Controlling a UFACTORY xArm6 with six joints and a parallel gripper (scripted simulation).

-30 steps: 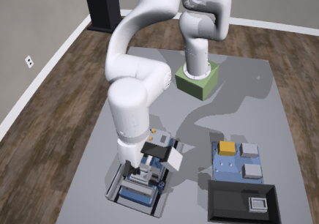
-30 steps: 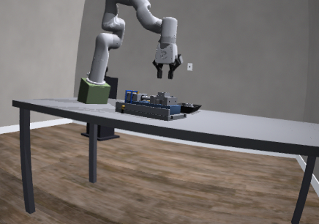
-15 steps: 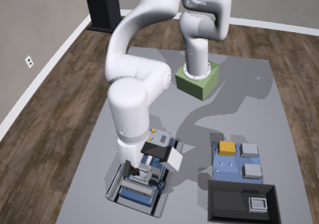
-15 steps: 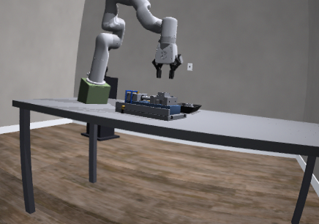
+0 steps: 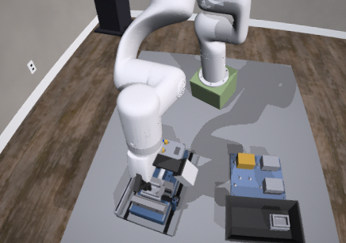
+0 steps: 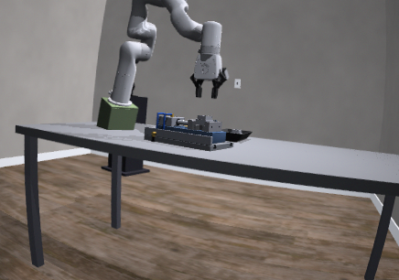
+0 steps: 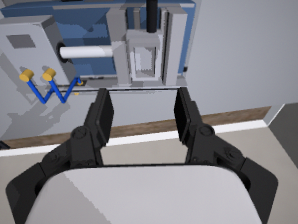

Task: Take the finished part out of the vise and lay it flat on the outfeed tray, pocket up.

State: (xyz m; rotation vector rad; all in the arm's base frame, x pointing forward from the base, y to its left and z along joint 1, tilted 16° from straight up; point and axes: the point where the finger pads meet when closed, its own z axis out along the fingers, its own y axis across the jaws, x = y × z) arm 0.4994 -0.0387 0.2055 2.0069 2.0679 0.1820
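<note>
Right now my hand is 80 mm past the white rod and 120 mm above it. Round my hand: blue fixture plate 200 mm behind, 310 mm to the left, 190 mm below; then orange block 230 mm behind, 260 mm to the left, 170 mm below.
</note>
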